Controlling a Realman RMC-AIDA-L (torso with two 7-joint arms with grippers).
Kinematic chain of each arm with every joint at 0, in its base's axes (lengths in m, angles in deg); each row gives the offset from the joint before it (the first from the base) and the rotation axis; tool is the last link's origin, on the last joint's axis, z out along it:
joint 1: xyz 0 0 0.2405 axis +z
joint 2: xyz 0 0 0 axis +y
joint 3: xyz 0 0 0.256 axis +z
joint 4: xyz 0 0 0 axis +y
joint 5: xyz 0 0 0.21 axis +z
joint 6: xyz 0 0 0 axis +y
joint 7: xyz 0 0 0.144 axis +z
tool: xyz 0 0 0
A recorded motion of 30 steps. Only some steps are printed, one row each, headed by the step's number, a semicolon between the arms.
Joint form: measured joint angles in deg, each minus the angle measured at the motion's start. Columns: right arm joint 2, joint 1, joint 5, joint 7, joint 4, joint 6, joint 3; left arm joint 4, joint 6, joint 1, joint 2, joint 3, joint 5, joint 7.
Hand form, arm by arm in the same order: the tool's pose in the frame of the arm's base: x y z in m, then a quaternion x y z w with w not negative. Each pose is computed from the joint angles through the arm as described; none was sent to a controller.
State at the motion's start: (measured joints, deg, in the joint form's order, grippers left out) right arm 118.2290 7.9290 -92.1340 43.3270 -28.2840 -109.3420 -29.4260; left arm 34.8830 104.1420 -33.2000 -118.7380 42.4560 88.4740 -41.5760
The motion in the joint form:
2: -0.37 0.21 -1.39 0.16 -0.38 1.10 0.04; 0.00 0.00 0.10 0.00 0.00 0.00 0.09
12: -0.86 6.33 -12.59 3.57 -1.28 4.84 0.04; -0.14 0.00 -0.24 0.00 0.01 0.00 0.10
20: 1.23 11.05 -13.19 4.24 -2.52 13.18 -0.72; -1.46 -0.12 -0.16 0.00 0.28 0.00 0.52
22: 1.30 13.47 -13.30 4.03 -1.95 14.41 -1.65; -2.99 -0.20 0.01 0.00 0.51 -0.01 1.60
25: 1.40 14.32 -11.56 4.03 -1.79 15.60 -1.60; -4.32 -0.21 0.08 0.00 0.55 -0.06 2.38
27: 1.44 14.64 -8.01 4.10 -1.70 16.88 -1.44; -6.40 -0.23 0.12 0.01 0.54 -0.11 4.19
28: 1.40 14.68 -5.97 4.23 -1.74 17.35 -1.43; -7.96 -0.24 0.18 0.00 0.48 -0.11 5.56
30: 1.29 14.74 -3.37 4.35 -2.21 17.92 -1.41; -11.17 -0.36 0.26 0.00 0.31 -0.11 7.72
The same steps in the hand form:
2: 0.3303 0.2030 0.0474 -0.84690 0.09120 0.39967 0.33870; -0.1903 0.3300 0.0335 -0.86470 0.16053 -0.42494 0.21435
12: 0.3219 0.2309 0.0290 -0.89611 0.09726 0.35060 0.25420; -0.1885 0.3310 0.0331 -0.86430 0.16210 -0.42598 0.21273
20: 0.3093 0.2683 0.0131 -0.90385 0.09369 0.31879 0.26954; -0.1908 0.3293 0.0291 -0.86528 0.15439 -0.42814 0.21013
22: 0.2989 0.2812 0.0082 -0.90855 0.07925 0.31730 0.25995; -0.1938 0.3270 0.0248 -0.86536 0.14939 -0.42981 0.20999
25: 0.2951 0.2896 0.0101 -0.90265 0.07764 0.32275 0.27392; -0.1960 0.3252 0.0215 -0.86487 0.14435 -0.43243 0.21017
27: 0.2930 0.2978 0.0166 -0.88888 0.08054 0.33550 0.30140; -0.1991 0.3225 0.0166 -0.86322 0.14129 -0.43536 0.21296
28: 0.2922 0.3014 0.0211 -0.88079 0.08213 0.34326 0.31565; -0.2014 0.3203 0.0129 -0.86198 0.13868 -0.43746 0.21538
30: 0.2911 0.3065 0.0287 -0.87048 0.08052 0.35132 0.33519; -0.2060 0.3159 0.0054 -0.86029 0.12824 -0.44230 0.21869

